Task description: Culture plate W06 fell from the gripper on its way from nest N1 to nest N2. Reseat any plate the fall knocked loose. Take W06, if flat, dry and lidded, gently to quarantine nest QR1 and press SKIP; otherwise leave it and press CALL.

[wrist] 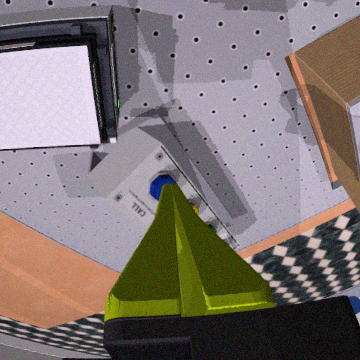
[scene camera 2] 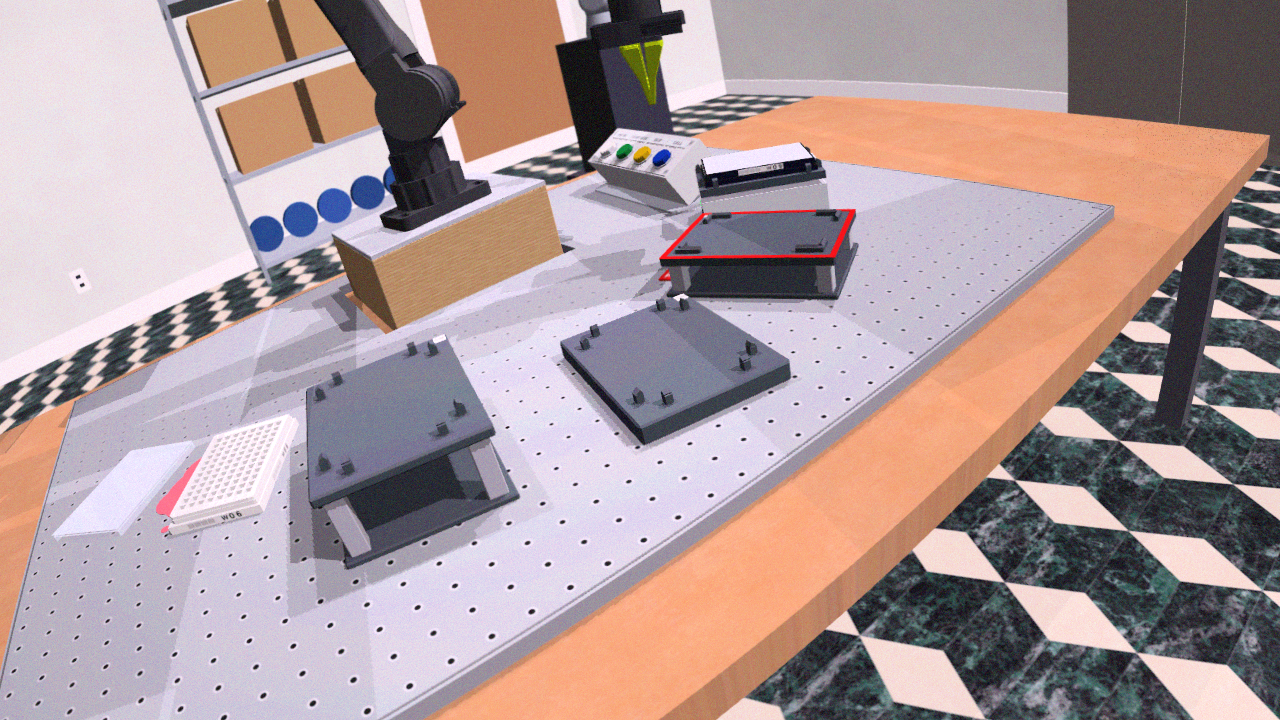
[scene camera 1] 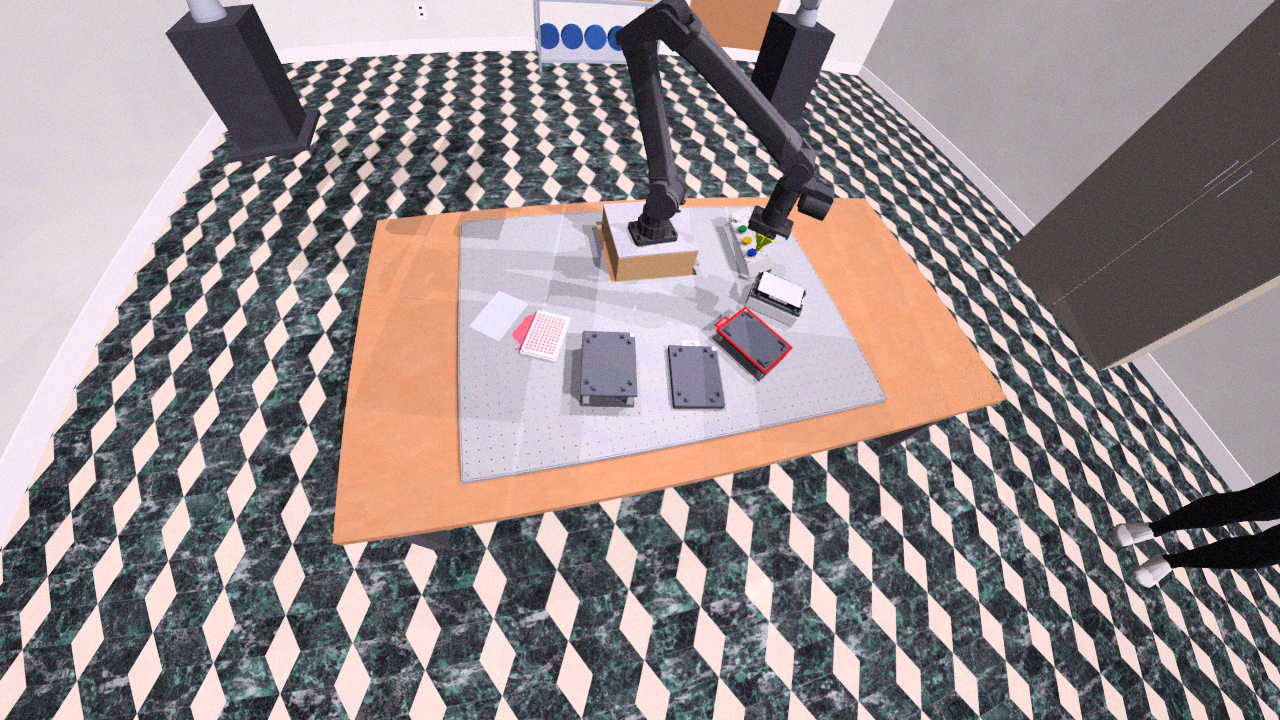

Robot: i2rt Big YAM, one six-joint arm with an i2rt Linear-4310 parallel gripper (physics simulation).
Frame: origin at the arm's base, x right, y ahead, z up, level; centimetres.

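Seen in the pictures: gripper, fingertip midpoint: (wrist: pixel 169 191) (scene camera 2: pixel 652 104) (scene camera 1: pixel 756 249); arm's base at its link origin: (scene camera 2: pixel 437 209) (scene camera 1: pixel 652 233).
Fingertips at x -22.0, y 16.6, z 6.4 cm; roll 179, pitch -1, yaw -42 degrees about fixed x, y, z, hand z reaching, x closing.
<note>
Pixels of each thing's middle, then the offset from my fingertips to it.
- button panel at the middle of its body: (wrist: pixel 176 215) (scene camera 2: pixel 650 164) (scene camera 1: pixel 749 240) dx -9.1, dy -14.0, dz -10.9 cm
- blue CALL button at the middle of its body: (wrist: pixel 161 186) (scene camera 2: pixel 662 159) (scene camera 1: pixel 752 253) dx -5.7, dy -7.0, dz -8.7 cm
- Plate W06 at the middle of its body: (scene camera 2: pixel 235 469) (scene camera 1: pixel 545 335) dx +55.4, dy +4.7, dz -14.4 cm
- red spill at the middle of its body: (scene camera 2: pixel 176 499) (scene camera 1: pixel 520 334) dx +61.3, dy +2.7, dz -15.0 cm
- red-rimmed nest at the middle of its body: (scene camera 2: pixel 763 249) (scene camera 1: pixel 752 342) dx +5.9, dy +19.2, dz -12.8 cm
- raised dark nest at the middle of its body: (scene camera 2: pixel 397 433) (scene camera 1: pixel 608 367) dx +43.7, dy +18.4, dz -11.7 cm
- white-topped plate at the middle of its body: (wrist: pixel 15 99) (scene camera 2: pixel 756 163) (scene camera 1: pixel 780 290) dx -7.4, dy +7.6, dz -8.9 cm
My gripper (scene camera 1: pixel 761 248) (scene camera 2: pixel 652 101) (wrist: pixel 169 191) is shut and empty, above the button panel (scene camera 2: pixel 673 185) (wrist: pixel 129 161). In the wrist view its tips overlap the edge of the blue CALL button (scene camera 1: pixel 751 252) (scene camera 2: pixel 661 157) (wrist: pixel 159 188); in scene camera 2 they are above the panel, apart from it. Plate W06 (scene camera 1: pixel 545 335) (scene camera 2: pixel 234 465) lies flat and unlidded, wells showing, at the edge of a red spill (scene camera 1: pixel 522 331) (scene camera 2: pixel 178 491). Its clear lid (scene camera 1: pixel 498 315) (scene camera 2: pixel 125 488) lies beside it. The red-rimmed nest (scene camera 1: pixel 754 339) (scene camera 2: pixel 760 234) holds no plate.
A raised dark nest (scene camera 1: pixel 608 365) (scene camera 2: pixel 393 411) and a low one (scene camera 1: pixel 695 376) (scene camera 2: pixel 671 367) hold no plates. A white-topped plate (scene camera 1: pixel 781 289) (scene camera 2: pixel 756 159) (wrist: pixel 45 95) sits in a device beside the panel. The arm's wooden base block (scene camera 1: pixel 653 263) (scene camera 2: pixel 465 255) (wrist: pixel 325 85) stands behind.
</note>
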